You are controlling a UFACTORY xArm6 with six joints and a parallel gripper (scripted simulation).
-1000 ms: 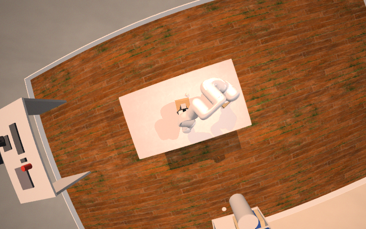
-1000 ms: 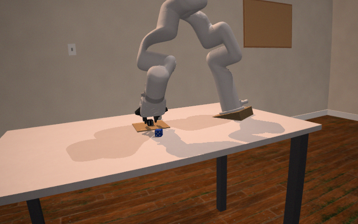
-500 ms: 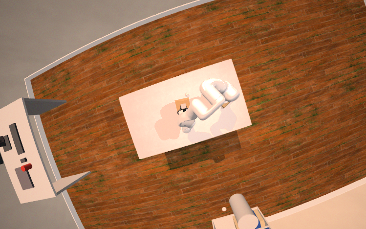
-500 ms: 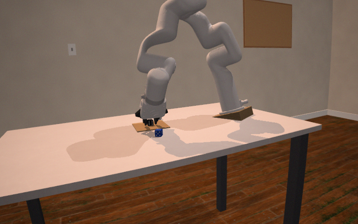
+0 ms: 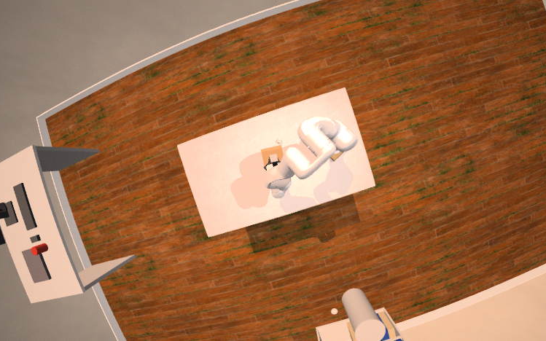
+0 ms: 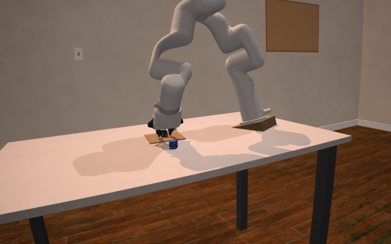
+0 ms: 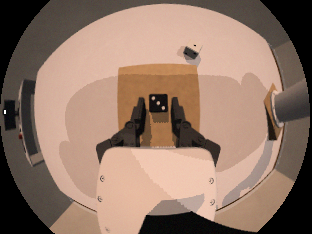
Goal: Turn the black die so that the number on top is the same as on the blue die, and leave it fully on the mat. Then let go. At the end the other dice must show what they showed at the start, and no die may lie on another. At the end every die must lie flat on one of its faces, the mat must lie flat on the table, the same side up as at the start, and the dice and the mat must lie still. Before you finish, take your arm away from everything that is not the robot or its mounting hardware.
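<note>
The black die is 20 mm to the right of my hand and 10 mm below it. Also, from my hand: blue die: 140 mm to the left, 20 mm below; mat: 30 mm below, 20 mm to the right; white die: 110 mm to the right, 70 mm behind, 20 mm below.
</note>
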